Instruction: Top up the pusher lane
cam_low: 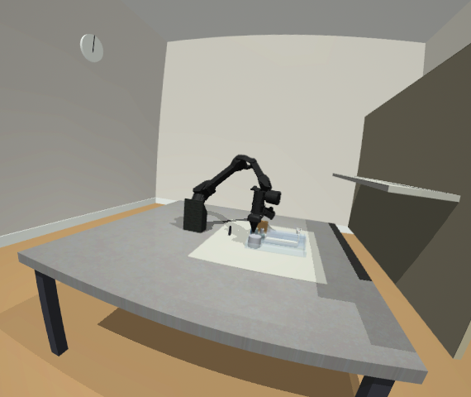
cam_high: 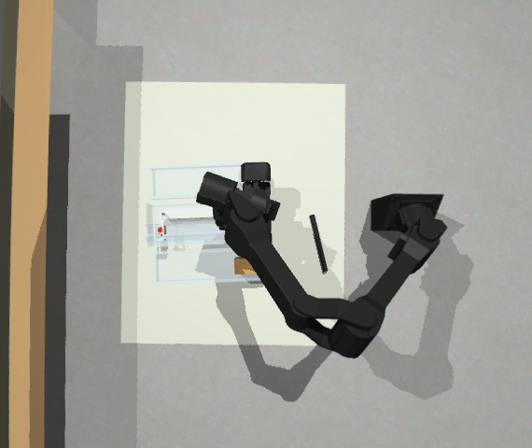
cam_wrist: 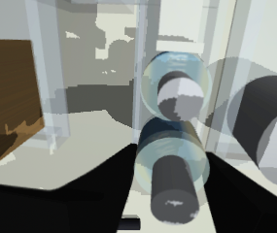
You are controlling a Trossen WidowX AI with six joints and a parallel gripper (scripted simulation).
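Now: the cream mat 60 mm ahead of my gripper tip, 50 mm below it and 10 mm to the left of it. From my gripper tip the other things lie so: brown box: 130 mm to the left, 20 mm ahead, 10 mm below; white pusher part: 140 mm ahead, 40 mm to the left; sprung lane: 150 mm ahead, 30 mm to the left, 30 mm below.
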